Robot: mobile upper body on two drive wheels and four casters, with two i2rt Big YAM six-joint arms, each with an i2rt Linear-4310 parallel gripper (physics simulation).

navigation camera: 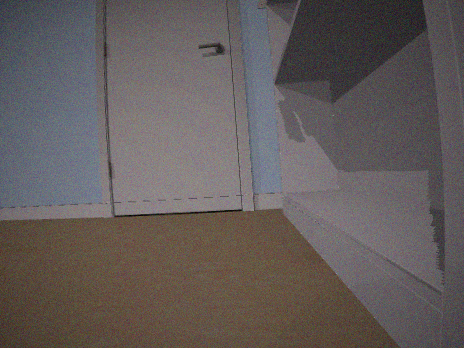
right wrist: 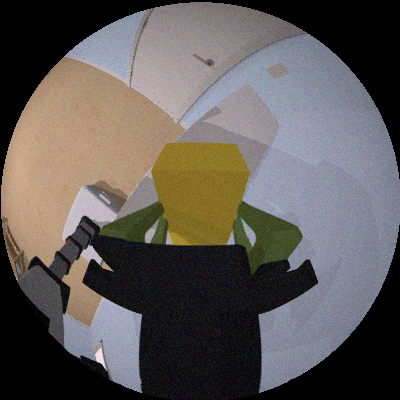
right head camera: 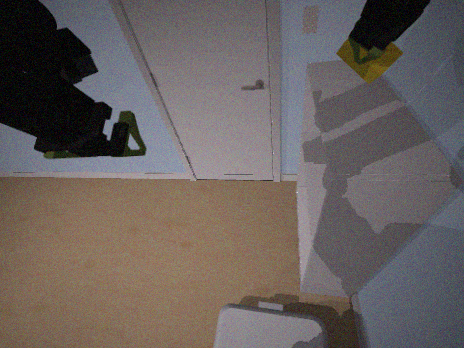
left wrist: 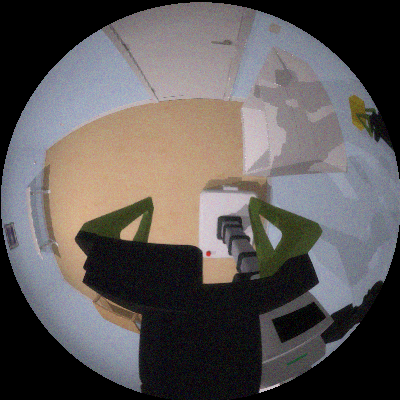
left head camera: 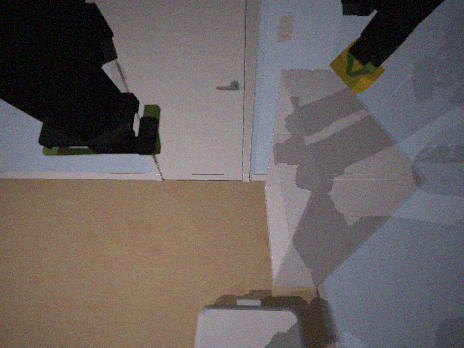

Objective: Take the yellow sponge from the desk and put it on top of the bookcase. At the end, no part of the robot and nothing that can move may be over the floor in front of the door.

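Frame: origin at the left arm's base, x back, y right, z up, level; centimetres.
Seen in the pictures: left gripper, between the fingertips: (right head camera: 121, 152) (left wrist: 200, 201) (left head camera: 129, 150); right gripper, between the fingertips: (right wrist: 199, 201) (right head camera: 368, 52) (left head camera: 356, 66).
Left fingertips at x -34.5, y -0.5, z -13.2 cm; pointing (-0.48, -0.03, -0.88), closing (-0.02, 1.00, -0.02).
A point is followed by its place in that frame.
The yellow sponge (left head camera: 357, 86) {x -59.1, y 45.4, z -14.2 cm} (right head camera: 370, 74) {x -58.8, y 45.5, z -14.0 cm} (left wrist: 356, 107) (right wrist: 200, 182) {x -62.6, y 42.7, z -7.2 cm} is held up in the air. My right gripper (left head camera: 361, 69) {x -62.3, y 45.1, z -10.7 cm} (right wrist: 199, 201) {x -62.3, y 45.1, z -10.7 cm} is shut on it, a finger at each side. The pale bookcase (left head camera: 380, 160) {x -55.4, y 59.5, z -35.0 cm} (right head camera: 410, 162) {x -53.8, y 59.2, z -35.0 cm} (left wrist: 300, 120) {x -85.9, y 66.4, z -69.9 cm} (right wrist: 250, 112) {x -110.1, y 51.9, z -35.0 cm} (navigation camera: 452, 200) {x -49.1, y 39.6, z -122.8 cm} stands against the wall right of the door. In both head views the sponge overlaps the far right edge of the bookcase top; its height above the top is unclear. My left gripper (left head camera: 100, 149) (left wrist: 200, 201) {x -34.5, y -0.4, z -13.2 cm} is wide open and empty, to the left of the bookcase. Arm shadows fall on the bookcase.
The closed door (left head camera: 195, 50) {x -139.9, y -7.9, z -28.3 cm} (right head camera: 215, 100) {x -140.0, y -16.8, z -57.3 cm} (left wrist: 185, 50) {x -139.9, y -15.0, z -61.0 cm} (navigation camera: 170, 125) {x -140.0, y -17.0, z -90.0 cm} is ahead, left of the bookcase. My white base (left head camera: 250, 327) {x -22.6, y 23.0, z -115.0 cm} (right head camera: 270, 327) {x -24.2, y 23.0, z -115.0 cm} (left wrist: 212, 215) {x -10.3, y 8.0, z -115.0 cm} is near the bookcase's lower end. A wooden piece (left wrist: 117, 317) {x 169.1, y -132.0, z -95.9 cm} and a pale rail-like item (left wrist: 36, 215) {x 22.9, y -407.3, z -107.3 cm} stand at the left.
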